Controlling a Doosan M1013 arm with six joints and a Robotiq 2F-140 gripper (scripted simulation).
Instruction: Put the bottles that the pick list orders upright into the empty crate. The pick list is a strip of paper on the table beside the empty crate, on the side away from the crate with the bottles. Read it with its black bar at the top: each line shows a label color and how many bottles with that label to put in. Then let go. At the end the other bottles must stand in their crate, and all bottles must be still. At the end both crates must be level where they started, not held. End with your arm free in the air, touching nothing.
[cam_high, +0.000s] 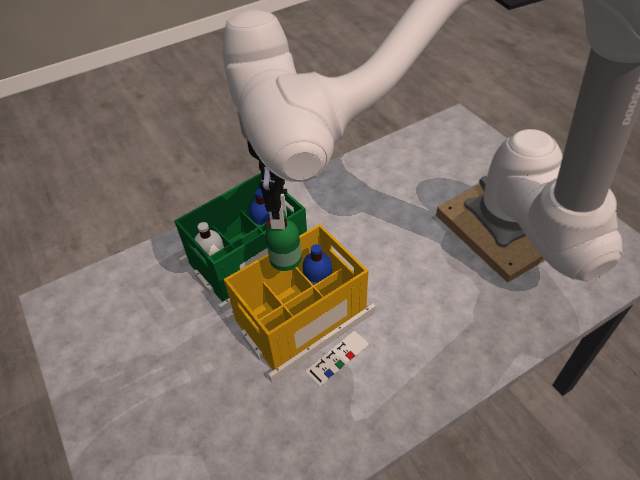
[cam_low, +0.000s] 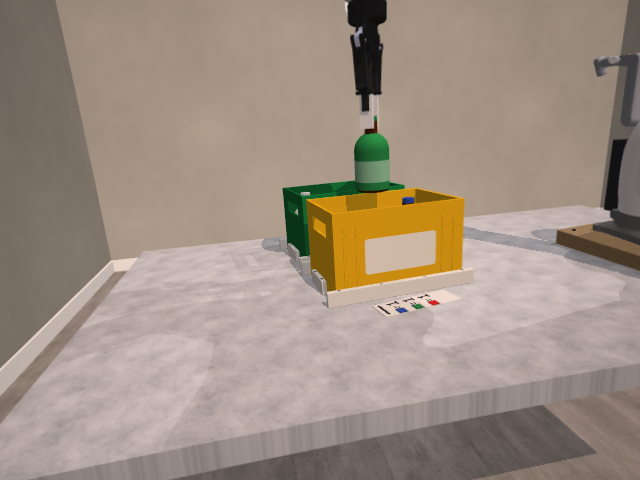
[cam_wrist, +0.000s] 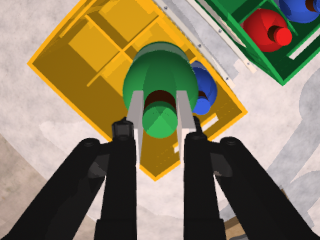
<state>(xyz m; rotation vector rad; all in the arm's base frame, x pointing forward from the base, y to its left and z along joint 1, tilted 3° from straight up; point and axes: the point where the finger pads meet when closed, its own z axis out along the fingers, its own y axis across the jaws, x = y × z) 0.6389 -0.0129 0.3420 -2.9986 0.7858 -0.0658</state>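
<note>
My hand is 80 mm above the green bottle. Round my hand: yellow crate 270 mm below, 40 mm to the left, 10 mm behind; then blue bottle 260 mm below, 90 mm behind, 20 mm to the right; then red-capped bottle 260 mm below, 180 mm to the right, 50 mm behind.
</note>
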